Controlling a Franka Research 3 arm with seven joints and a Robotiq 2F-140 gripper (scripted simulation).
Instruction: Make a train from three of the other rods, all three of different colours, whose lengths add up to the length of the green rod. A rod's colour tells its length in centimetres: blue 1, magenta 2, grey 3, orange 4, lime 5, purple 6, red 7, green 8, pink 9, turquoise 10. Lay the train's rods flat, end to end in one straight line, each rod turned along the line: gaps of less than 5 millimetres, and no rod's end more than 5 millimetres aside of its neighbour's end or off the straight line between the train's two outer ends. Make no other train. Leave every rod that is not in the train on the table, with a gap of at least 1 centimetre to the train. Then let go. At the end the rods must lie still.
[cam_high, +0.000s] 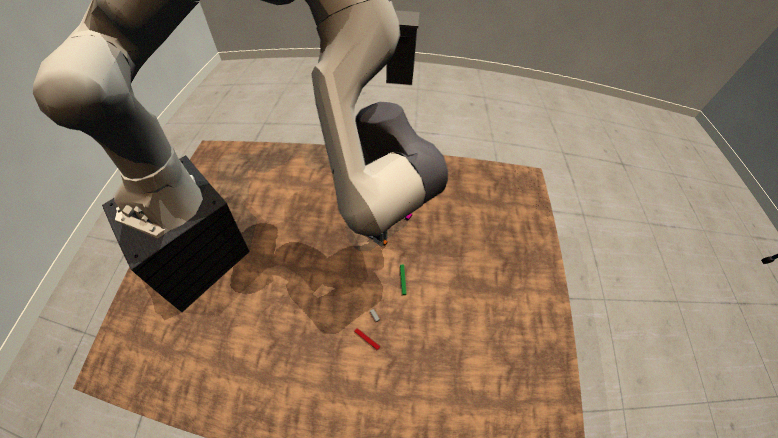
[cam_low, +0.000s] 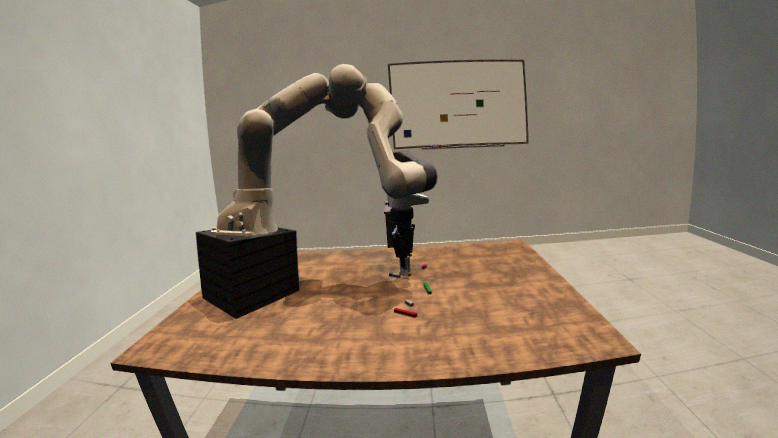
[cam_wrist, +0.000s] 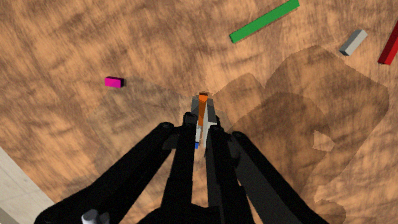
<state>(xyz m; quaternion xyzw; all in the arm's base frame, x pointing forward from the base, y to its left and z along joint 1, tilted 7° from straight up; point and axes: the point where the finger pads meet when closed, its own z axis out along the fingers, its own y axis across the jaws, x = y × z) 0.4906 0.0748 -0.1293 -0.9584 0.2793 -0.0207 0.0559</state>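
Right now my hand is 5 cm past the blue rod, 4 cm above it and 3 cm to the right of it. The rest, counted from my hand: magenta rod (9 cm to the left, 7 cm ahead, 4 cm below); green rod (10 cm to the right, 6 cm ahead, 4 cm below); orange rod (3 cm below).
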